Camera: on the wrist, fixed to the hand. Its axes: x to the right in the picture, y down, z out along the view.
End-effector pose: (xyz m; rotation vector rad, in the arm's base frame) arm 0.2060 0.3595 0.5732 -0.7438 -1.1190 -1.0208
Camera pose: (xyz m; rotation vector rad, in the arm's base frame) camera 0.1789 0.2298 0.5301 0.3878 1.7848 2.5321
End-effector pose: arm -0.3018 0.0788 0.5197 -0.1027 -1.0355 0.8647
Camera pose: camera -0.1683 0.0596 0.4846 0.3986 -1.3037 -0.7783
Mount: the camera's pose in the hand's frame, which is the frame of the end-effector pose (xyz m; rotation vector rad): -0.0083 -0.0741 -0.1177 -0.5137 -0.3897 -1.5021
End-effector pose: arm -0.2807 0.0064 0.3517 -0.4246 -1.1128 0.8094
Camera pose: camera -0.1487 -0.0380 0.3485 0.2304 -1.5909 -0.7633
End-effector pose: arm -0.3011 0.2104 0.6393 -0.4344 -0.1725 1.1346
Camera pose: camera -0.2014 0.1479 0.5647 -0.3785 -0.9590 -0.3507
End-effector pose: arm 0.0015 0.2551 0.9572 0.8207 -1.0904 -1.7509
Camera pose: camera 0.0808 0.2403 0.8436 -0.8430 -0.0157 2.6704
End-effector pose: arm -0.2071 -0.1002 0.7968 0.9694 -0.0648 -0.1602
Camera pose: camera -0.2083 -0.0440 0.6693 0.2812 0.3518 -1.6595
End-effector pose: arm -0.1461 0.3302 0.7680 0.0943 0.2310 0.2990
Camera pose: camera -0.1612 0.2640 0.6463 -0.5229 -0.2030 -1.1528
